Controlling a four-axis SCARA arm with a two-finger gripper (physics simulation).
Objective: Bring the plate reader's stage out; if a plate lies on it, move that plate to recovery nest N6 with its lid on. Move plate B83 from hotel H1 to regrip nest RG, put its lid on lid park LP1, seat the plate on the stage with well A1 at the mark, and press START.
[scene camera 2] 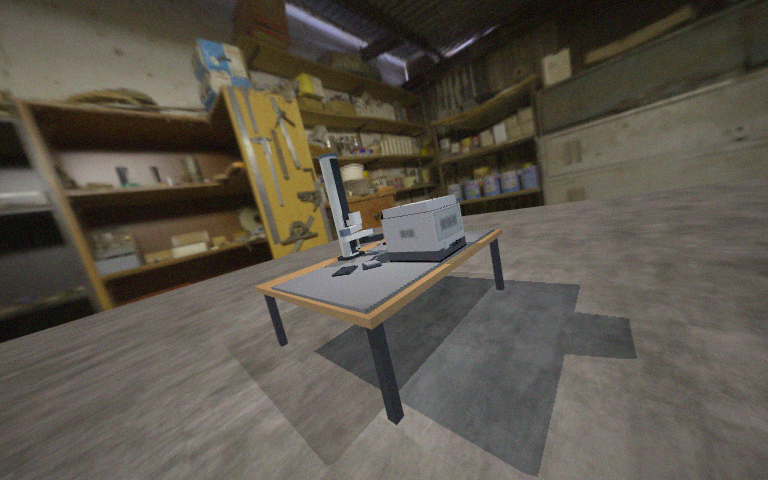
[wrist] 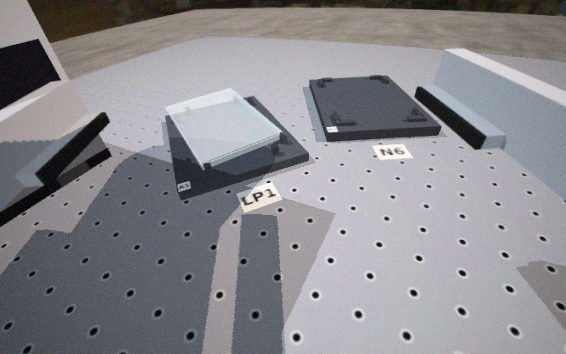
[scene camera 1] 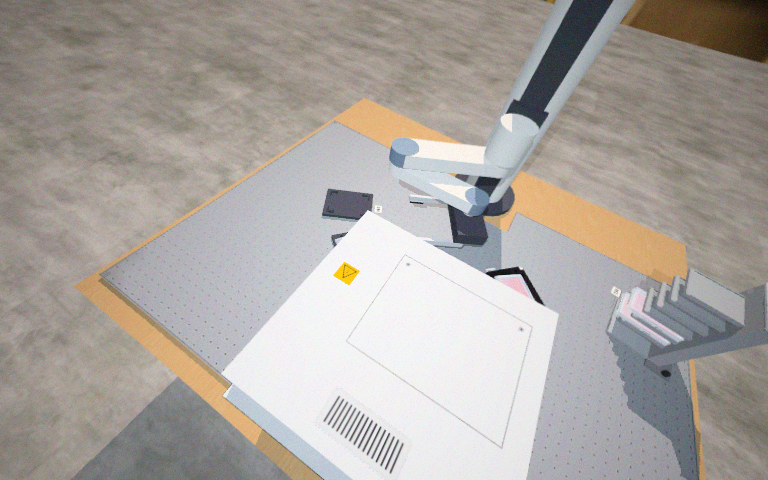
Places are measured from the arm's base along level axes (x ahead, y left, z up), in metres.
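Pixels of known places: gripper, between the fingertips: (scene camera 2: 366, 246) (wrist: 259, 84) (scene camera 1: 410, 217); arm's base, origin of its link: (scene camera 2: 351, 256).
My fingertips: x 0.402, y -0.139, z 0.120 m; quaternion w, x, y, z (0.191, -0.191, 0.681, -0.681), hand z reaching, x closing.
For each thing: its top centre in the pictures, then the offset to it from my fingertips. "*": a spot on its surface instead. Level surfaces: height alone.
- clear lid, centre of its top: (wrist: 217, 113) dx +0.125, dy -0.097, dz -0.079 m
- Nest N6, centre of its top: (wrist: 364, 93) (scene camera 1: 348, 202) (scene camera 2: 344, 269) dx +0.000, dy -0.231, dz -0.089 m
- pink plate, centre of its top: (scene camera 1: 520, 293) dx +0.029, dy +0.369, dz -0.021 m
- black frame, a spot on its surface: (scene camera 1: 532, 288) * dx -0.030, dy +0.404, dz -0.047 m
- white plate reader, centre of its top: (scene camera 1: 413, 337) (scene camera 2: 418, 202) dx +0.400, dy +0.171, dz +0.240 m
- grey hotel, a spot on its surface: (scene camera 1: 714, 297) * dx -0.125, dy +0.706, dz +0.123 m
- perforated deck, height of its surface: dz -0.107 m
My gripper (scene camera 1: 419, 220) (wrist: 259, 84) is open with nothing between its fingers, which stand wide at either side of the wrist view. Ahead, a clear lid (wrist: 225, 127) lies skewed and apparently tilted on dark lid park LP1 (wrist: 192, 185) (scene camera 1: 338, 238). Nest N6 (wrist: 372, 107) (scene camera 1: 347, 203) (scene camera 2: 344, 270) bears no plate. A pink plate (scene camera 1: 514, 284) shows in a black frame (scene camera 1: 532, 288) at the edge of the white plate reader (scene camera 1: 441, 350) (scene camera 2: 416, 234); the reader's housing hides part of it, and I cannot tell if this is the stage. B83, nest RG and START cannot be made out.
A grey hotel (scene camera 1: 714, 297) with pink plates (scene camera 1: 638, 300) in its slots stands at the right in scene camera 1. The arm's column (scene camera 1: 566, 62) (scene camera 2: 338, 198) rises behind the reader. The perforated deck (scene camera 1: 226, 226) has a wooden border (scene camera 1: 138, 319).
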